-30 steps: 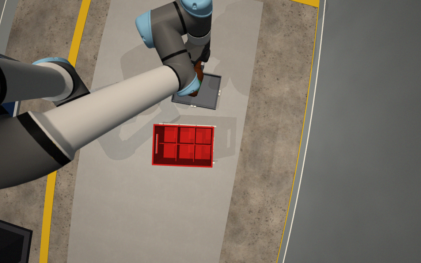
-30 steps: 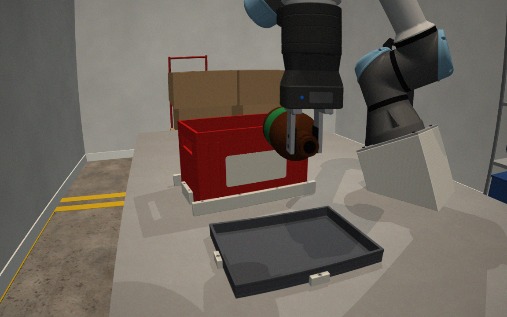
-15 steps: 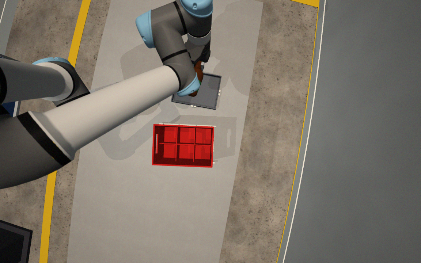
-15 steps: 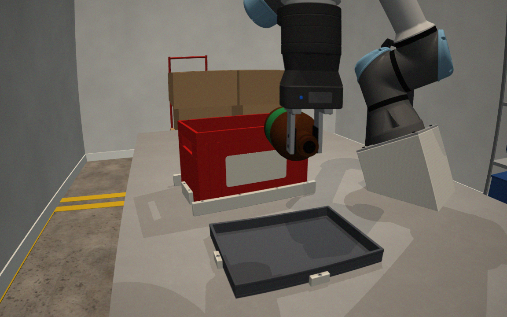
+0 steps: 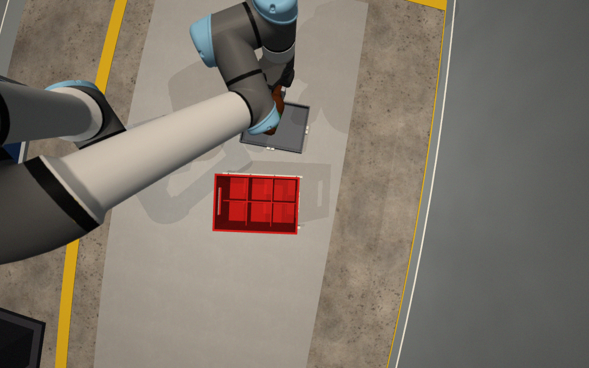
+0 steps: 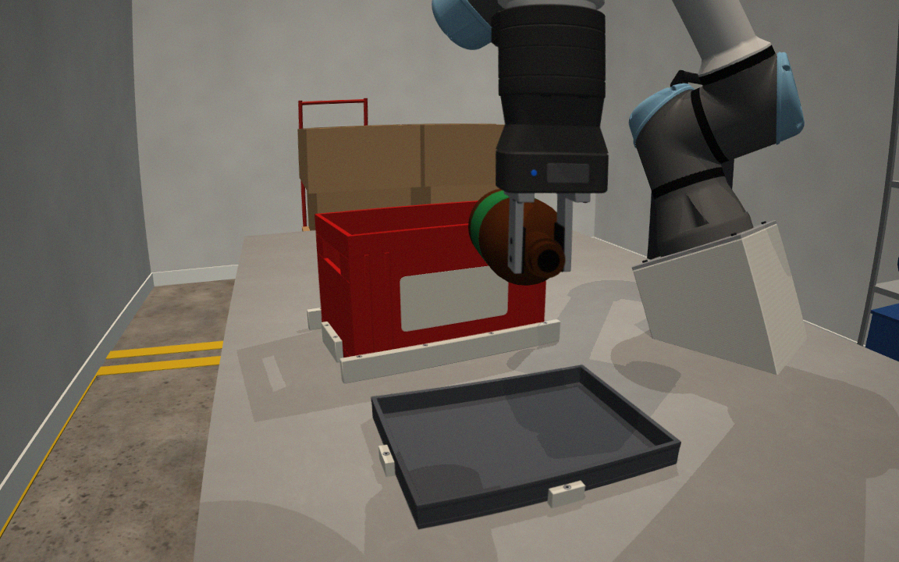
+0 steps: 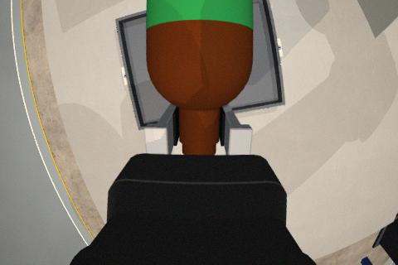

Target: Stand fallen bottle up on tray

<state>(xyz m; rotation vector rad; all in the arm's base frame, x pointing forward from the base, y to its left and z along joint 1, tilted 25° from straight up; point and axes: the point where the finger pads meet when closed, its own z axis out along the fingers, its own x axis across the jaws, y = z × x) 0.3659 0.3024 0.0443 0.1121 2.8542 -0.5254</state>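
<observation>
Right now the bottle is 50 mm to the right of my hand, 10 mm below it and 10 mm behind it. Round my hand: red crate 360 mm to the right, 120 mm below, 20 mm ahead; dark grey tray 190 mm below, 50 mm to the right, 10 mm behind.
</observation>
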